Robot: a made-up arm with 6 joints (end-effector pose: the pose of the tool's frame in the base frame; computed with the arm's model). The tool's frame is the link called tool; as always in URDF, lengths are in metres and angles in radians. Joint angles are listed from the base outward.
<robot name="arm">
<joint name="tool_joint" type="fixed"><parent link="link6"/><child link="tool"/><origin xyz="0 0 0" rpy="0 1.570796 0"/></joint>
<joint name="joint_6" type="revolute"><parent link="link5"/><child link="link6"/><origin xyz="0 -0.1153 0" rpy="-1.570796 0 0"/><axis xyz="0 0 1"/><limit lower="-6.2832" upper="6.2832" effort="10" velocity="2.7"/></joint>
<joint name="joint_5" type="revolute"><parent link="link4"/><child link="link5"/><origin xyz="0 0 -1.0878" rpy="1.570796 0 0"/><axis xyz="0 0 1"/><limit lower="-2.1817" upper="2.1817" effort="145" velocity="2.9"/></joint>
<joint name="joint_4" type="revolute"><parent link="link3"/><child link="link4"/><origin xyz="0 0.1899 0" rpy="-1.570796 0 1.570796"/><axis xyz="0 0 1"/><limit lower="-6.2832" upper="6.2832" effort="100" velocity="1.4"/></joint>
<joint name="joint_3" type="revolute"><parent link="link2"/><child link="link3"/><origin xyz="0 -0.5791 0" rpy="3.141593 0 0"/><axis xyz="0 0 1"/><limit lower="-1.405" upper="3.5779" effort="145" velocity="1.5"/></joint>
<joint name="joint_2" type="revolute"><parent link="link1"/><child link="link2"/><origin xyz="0.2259 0 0" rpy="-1.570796 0 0"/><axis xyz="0 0 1"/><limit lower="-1.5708" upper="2.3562" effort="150" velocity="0.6"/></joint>
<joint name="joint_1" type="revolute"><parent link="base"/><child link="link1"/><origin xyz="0 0 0.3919" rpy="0 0 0"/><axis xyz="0 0 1"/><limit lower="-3.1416" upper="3.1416" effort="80" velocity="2.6"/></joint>
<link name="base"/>
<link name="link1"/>
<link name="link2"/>
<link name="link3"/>
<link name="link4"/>
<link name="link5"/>
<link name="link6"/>
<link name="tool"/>
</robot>
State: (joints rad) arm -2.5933 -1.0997 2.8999 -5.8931 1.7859 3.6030
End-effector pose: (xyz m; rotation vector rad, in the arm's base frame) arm 0.6734 0.3611 -0.3419 -1.3531 2.4375 0.5193
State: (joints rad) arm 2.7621 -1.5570 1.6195 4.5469 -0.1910 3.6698
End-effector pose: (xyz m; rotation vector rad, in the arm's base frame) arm 1.4286 -0.5930 0.1646 1.1827 -0.2846 -0.5369
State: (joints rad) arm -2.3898 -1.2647 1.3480 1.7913 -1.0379 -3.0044
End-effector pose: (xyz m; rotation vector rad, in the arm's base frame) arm 0.9731 1.0425 0.9621 -1.4926 -1.8820 0.7888
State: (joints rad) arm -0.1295 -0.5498 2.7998 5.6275 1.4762 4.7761
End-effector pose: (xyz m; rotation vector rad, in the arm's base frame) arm -1.0936 0.0718 0.3839 0.8371 0.6003 -1.5298
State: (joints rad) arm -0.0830 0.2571 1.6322 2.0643 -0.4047 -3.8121
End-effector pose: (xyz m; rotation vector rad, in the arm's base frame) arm 0.3932 -0.0728 2.1641 1.4891 -1.4710 1.0985
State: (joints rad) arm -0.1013 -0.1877 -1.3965 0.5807 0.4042 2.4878
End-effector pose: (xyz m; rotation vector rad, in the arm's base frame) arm 0.7523 -0.0515 -0.0749 -2.6385 -0.0869 1.2187
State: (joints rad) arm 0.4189 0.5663 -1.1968 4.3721 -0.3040 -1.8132
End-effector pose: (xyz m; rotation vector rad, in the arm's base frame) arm 0.4484 0.2353 -0.3336 -1.7918 -0.0177 2.2304
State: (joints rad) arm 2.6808 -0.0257 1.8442 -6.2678 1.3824 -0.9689
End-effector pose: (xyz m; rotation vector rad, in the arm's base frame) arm 0.3625 -0.1819 1.9416 -2.0999 0.5743 -0.1514
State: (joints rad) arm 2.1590 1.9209 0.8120 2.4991 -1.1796 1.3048
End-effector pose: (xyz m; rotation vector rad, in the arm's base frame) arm -0.7906 1.3005 -0.6972 1.5836 1.5958 0.8957
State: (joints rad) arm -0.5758 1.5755 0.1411 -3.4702 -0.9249 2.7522
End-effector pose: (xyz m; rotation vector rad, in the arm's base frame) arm 1.0212 -0.6984 -0.7196 0.6294 0.2885 -0.9564
